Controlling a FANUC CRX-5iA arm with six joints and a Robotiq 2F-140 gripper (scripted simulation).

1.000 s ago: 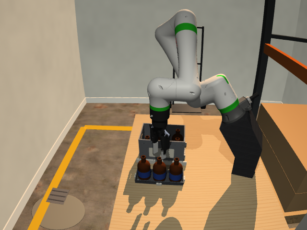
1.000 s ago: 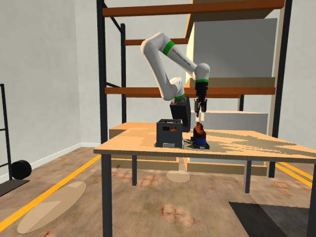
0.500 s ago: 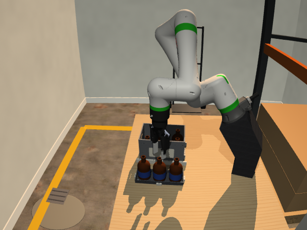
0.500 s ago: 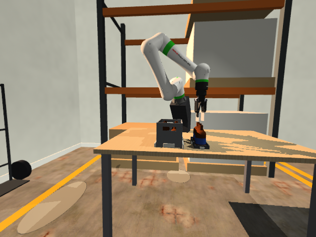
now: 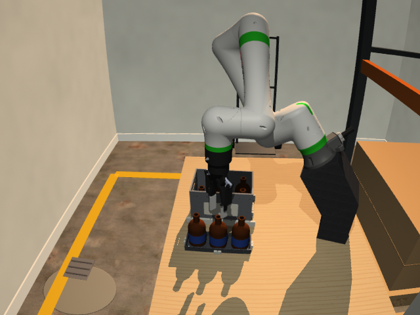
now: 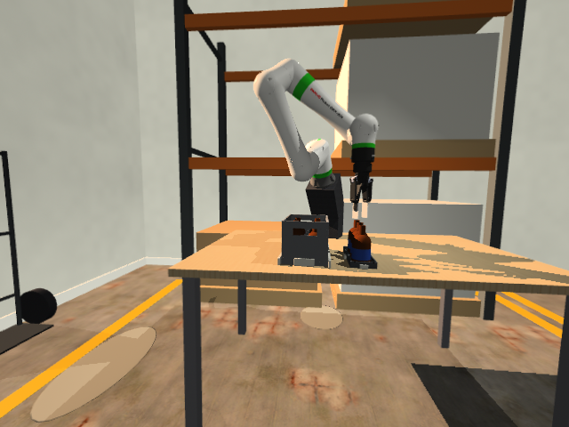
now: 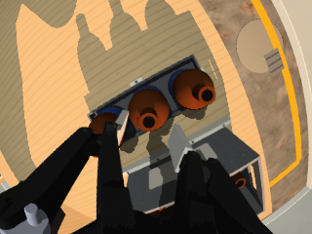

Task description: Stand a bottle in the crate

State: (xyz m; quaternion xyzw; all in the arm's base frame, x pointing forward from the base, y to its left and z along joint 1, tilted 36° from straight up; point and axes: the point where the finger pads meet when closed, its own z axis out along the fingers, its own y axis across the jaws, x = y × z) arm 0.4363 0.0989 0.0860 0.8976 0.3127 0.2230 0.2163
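Right now my hand is 13 cm above the glass bottle. The rest, counted from my hand: tray 20 cm below; grey crate 22 cm to the right, 13 cm below, 5 cm behind.
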